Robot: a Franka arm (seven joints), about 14 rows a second.
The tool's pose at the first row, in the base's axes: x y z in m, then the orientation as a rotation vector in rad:
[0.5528, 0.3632, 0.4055, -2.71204, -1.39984, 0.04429]
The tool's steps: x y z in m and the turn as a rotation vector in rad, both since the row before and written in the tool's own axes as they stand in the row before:
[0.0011, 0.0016, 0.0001, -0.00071, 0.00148, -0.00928]
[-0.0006, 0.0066, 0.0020, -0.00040, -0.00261, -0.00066]
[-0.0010, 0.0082, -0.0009, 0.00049, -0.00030, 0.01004]
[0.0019, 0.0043, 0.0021, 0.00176, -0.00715, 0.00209]
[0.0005, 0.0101, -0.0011, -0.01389, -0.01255, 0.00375]
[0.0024, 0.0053, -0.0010, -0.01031, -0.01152, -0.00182]
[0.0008, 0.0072, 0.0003, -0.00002, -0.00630, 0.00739]
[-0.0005, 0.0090, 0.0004, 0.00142, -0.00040, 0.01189]
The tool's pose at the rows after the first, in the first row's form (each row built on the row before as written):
[0.5547, 0.3632, 0.4053, -2.70545, -1.41224, 0.04115]
[0.5596, 0.3591, 0.4027, -2.70624, -1.41399, 0.04437]
[0.5658, 0.3536, 0.4028, -2.71314, -1.40033, 0.04579]
[0.5703, 0.3528, 0.4003, -2.71575, -1.39867, 0.05689]
[0.5789, 0.3473, 0.4005, -2.73401, -1.40254, 0.06482]
[0.5847, 0.3461, 0.4011, -2.74501, -1.41220, 0.07357]
[0.5910, 0.3426, 0.4003, -2.75259, -1.40364, 0.08259]
[0.5979, 0.3369, 0.3993, -2.76016, -1.38688, 0.08458]

